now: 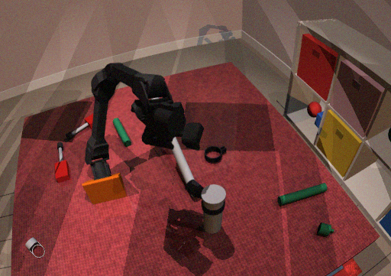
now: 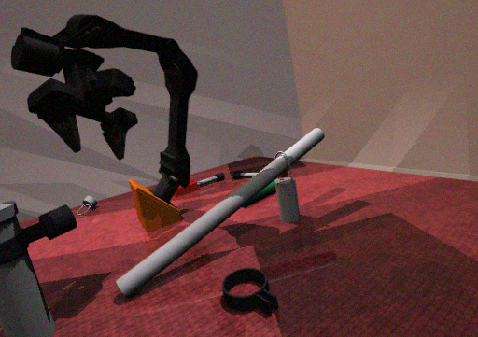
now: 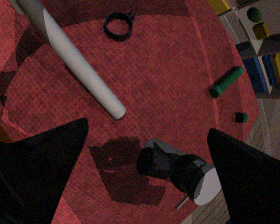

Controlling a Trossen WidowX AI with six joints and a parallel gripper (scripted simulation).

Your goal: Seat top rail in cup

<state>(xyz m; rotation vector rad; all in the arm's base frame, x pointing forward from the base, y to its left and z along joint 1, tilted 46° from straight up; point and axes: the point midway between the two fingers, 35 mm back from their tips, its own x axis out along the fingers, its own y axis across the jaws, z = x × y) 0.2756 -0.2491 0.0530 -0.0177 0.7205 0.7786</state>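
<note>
My gripper tip is 100 mm to the left of the black rail-end cup and 90 mm above it. Also, from my gripper tip: green cap: 370 mm ahead, 380 mm to the right, 220 mm below; then small grey post: 360 mm to the left, 140 mm below.
</note>
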